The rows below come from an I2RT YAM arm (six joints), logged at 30 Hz.
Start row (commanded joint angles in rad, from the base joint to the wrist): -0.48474, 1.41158, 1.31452, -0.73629, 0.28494, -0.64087
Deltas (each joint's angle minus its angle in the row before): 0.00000, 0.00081, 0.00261, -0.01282, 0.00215, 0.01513; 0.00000, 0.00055, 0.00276, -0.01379, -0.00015, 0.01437; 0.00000, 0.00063, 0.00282, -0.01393, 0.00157, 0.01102; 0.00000, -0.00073, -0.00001, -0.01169, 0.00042, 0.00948; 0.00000, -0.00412, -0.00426, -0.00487, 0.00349, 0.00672; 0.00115, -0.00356, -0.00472, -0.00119, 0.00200, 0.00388; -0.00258, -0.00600, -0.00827, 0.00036, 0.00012, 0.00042; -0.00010, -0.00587, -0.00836, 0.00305, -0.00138, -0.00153; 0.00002, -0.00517, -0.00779, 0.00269, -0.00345, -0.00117; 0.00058, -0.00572, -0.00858, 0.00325, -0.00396, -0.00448; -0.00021, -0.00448, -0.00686, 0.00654, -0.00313, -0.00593; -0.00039, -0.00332, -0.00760, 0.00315, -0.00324, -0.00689; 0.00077, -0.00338, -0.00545, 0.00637, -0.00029, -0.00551; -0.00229, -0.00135, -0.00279, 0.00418, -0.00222, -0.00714; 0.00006, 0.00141, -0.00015, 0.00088, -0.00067, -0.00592; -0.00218, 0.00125, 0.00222, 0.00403, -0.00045, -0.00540; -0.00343, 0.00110, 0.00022, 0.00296, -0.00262, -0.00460; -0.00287, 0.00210, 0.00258, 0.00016, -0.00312, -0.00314; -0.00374, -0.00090, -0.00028, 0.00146, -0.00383, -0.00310; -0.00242, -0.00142, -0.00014, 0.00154, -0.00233, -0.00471; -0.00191, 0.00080, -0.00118, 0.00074, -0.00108, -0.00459
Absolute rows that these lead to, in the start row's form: -0.48474, 1.41239, 1.31713, -0.74911, 0.28709, -0.62574; -0.48474, 1.41294, 1.31989, -0.76290, 0.28694, -0.61137; -0.48474, 1.41357, 1.32271, -0.77683, 0.28851, -0.60035; -0.48474, 1.41284, 1.32270, -0.78852, 0.28893, -0.59087; -0.48474, 1.40872, 1.31844, -0.79339, 0.29242, -0.58415; -0.48359, 1.40516, 1.31372, -0.79458, 0.29442, -0.58027; -0.48617, 1.39916, 1.30545, -0.79422, 0.29454, -0.57985; -0.48627, 1.39329, 1.29709, -0.79117, 0.29316, -0.58138; -0.48625, 1.38812, 1.28930, -0.78848, 0.28971, -0.58255; -0.48567, 1.38240, 1.28072, -0.78523, 0.28575, -0.58703; -0.48588, 1.37792, 1.27386, -0.77869, 0.28262, -0.59296; -0.48627, 1.37460, 1.26626, -0.77554, 0.27938, -0.59985; -0.48550, 1.37122, 1.26081, -0.76917, 0.27909, -0.60536; -0.48779, 1.36987, 1.25802, -0.76499, 0.27687, -0.61250; -0.48773, 1.37128, 1.25787, -0.76411, 0.27620, -0.61842; -0.48991, 1.37253, 1.26009, -0.76008, 0.27575, -0.62382; -0.49334, 1.37363, 1.26031, -0.75712, 0.27313, -0.62842; -0.49621, 1.37573, 1.26289, -0.75696, 0.27001, -0.63156; -0.49995, 1.37483, 1.26261, -0.75550, 0.26618, -0.63466; -0.50237, 1.37341, 1.26247, -0.75396, 0.26385, -0.63937; -0.50428, 1.37421, 1.26129, -0.75322, 0.26277, -0.64396
